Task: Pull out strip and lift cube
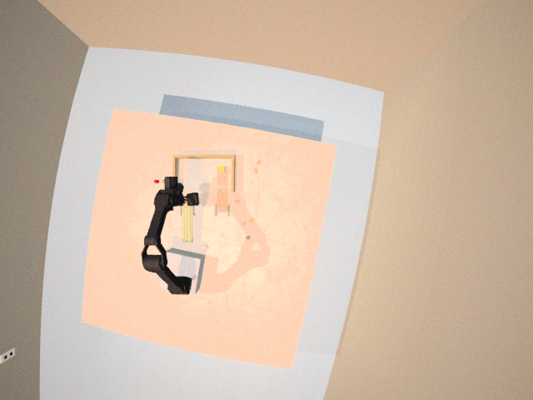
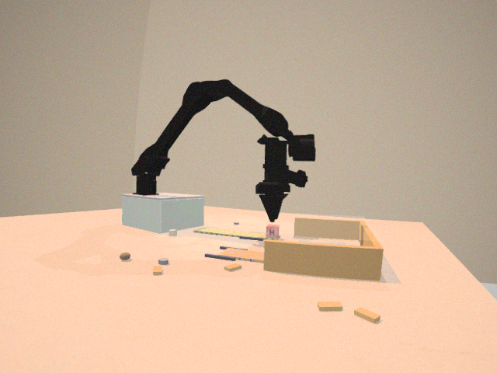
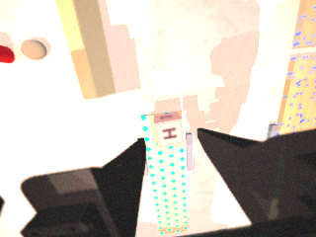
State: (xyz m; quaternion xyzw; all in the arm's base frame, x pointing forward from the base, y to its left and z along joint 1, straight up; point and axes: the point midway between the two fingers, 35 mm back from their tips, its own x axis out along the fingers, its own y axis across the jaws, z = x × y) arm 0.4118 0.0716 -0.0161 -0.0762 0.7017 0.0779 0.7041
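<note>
My gripper tip is 11 cm past the cyan-dotted strip, 1 cm to the left of it and 5 cm above it. From my gripper tip the other things lie so: red object: 8 cm ahead, 19 cm to the left, 4 cm below.
</note>
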